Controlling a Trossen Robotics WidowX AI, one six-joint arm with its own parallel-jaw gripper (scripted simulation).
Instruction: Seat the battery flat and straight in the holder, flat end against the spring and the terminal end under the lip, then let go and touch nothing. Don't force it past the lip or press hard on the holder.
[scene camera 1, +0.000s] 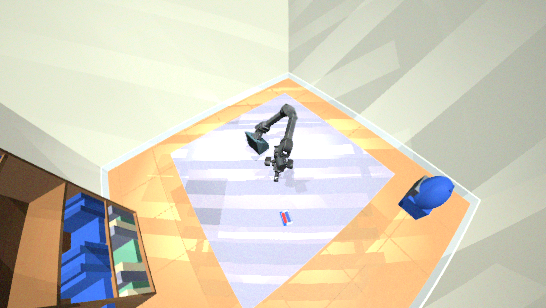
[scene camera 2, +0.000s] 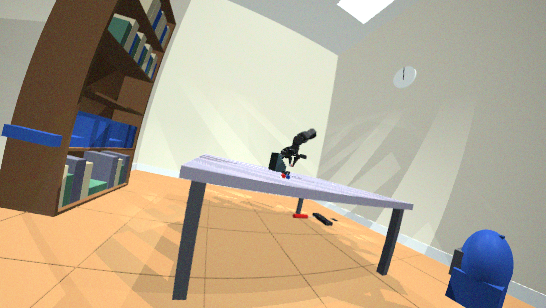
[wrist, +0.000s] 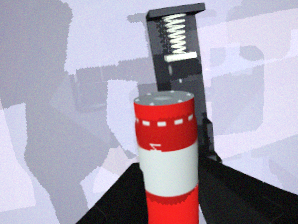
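Observation:
Battery carried by my gripper (wrist: 167, 169).

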